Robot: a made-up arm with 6 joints.
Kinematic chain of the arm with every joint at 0, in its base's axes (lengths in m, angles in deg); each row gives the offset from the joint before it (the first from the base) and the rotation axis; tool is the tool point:
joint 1: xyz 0 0 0.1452 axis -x
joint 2: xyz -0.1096 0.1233 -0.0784 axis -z
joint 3: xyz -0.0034 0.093 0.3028 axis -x
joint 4: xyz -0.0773 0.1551 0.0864 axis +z
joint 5: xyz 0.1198 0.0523 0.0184 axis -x
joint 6: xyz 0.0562 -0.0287 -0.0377 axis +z
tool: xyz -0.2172 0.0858 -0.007
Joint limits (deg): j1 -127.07..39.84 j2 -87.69..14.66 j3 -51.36..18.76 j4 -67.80..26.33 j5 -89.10..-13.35 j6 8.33..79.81
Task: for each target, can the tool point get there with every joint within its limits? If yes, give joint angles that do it. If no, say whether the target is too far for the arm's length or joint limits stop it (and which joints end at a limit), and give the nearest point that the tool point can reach.
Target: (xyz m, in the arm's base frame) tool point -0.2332 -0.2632 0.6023
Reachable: yes | joints -83.46 1.66 -10.81 -5.68 -41.22 22.68
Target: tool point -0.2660 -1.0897 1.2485
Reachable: no: too far | nearest point -0.1595 -0.4315 0.5821 | short by 0.943 m
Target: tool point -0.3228 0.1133 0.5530
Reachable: yes | joints -21.21 -30.64 -45.49 -50.15 -39.32 46.49
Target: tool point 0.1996 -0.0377 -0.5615
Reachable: no: joint limits stop it (at a limit: joint 1, joint 2, joint 3, joint 5, joint 6) | nearest point -0.0503 0.3236 -0.0838 | short by 0.649 m
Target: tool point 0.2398 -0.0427 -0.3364
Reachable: no: joint limits stop it (at a limit: joint 1, joint 2, joint 3, joint 5, joint 6) | nearest point -0.0320 0.3002 -0.0492 | short by 0.523 m
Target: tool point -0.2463 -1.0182 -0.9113
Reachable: no: too far | nearest point -0.2685 -0.4131 -0.1498 | short by 0.973 m
